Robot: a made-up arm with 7 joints. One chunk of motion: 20 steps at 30 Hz.
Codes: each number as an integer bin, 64 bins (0 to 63) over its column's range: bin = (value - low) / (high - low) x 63, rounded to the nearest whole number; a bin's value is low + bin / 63 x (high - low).
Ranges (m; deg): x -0.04..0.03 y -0.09..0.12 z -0.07..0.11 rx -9..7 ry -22..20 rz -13..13
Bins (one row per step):
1: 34 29 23 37 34 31
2: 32 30 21 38 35 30
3: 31 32 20 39 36 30
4: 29 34 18 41 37 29
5: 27 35 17 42 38 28
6: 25 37 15 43 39 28
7: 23 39 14 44 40 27
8: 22 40 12 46 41 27
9: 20 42 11 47 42 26
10: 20 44 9 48 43 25
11: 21 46 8 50 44 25
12: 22 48 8 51 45 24
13: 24 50 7 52 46 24
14: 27 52 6 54 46 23
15: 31 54 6 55 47 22
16: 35 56 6 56 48 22
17: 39 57 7 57 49 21
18: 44 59 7 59 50 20
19: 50 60 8 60 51 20
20: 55 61 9 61 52 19
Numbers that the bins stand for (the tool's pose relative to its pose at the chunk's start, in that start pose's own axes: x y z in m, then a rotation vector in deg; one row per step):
1: -0.0022 0.0067 -0.0043 0.40 0.67 -0.21
2: -0.0044 0.0100 -0.0100 0.65 1.33 -0.62
3: -0.0056 0.0167 -0.0129 0.90 2.00 -0.62
4: -0.0078 0.0233 -0.0186 1.41 2.67 -1.03
5: -0.0100 0.0267 -0.0214 1.67 3.33 -1.44
6: -0.0122 0.0333 -0.0271 1.92 4.00 -1.44
7: -0.0144 0.0400 -0.0300 2.17 4.67 -1.86
8: -0.0156 0.0433 -0.0357 2.68 5.33 -1.86
9: -0.0178 0.0500 -0.0386 2.94 6.00 -2.27
10: -0.0178 0.0567 -0.0443 3.19 6.67 -2.68
11: -0.0167 0.0633 -0.0471 3.70 7.33 -2.68
12: -0.0156 0.0700 -0.0471 3.95 8.00 -3.10
13: -0.0133 0.0767 -0.0500 4.21 8.67 -3.10
14: -0.0100 0.0833 -0.0529 4.71 8.67 -3.51
15: -0.0056 0.0900 -0.0529 4.97 9.33 -3.92
16: -0.0011 0.0967 -0.0529 5.22 10.00 -3.92
17: 0.0033 0.1000 -0.0500 5.48 10.67 -4.33
18: 0.0089 0.1067 -0.0500 5.98 11.33 -4.75
19: 0.0156 0.1100 -0.0471 6.24 12.00 -4.75
20: 0.0211 0.1133 -0.0443 6.49 12.67 -5.16

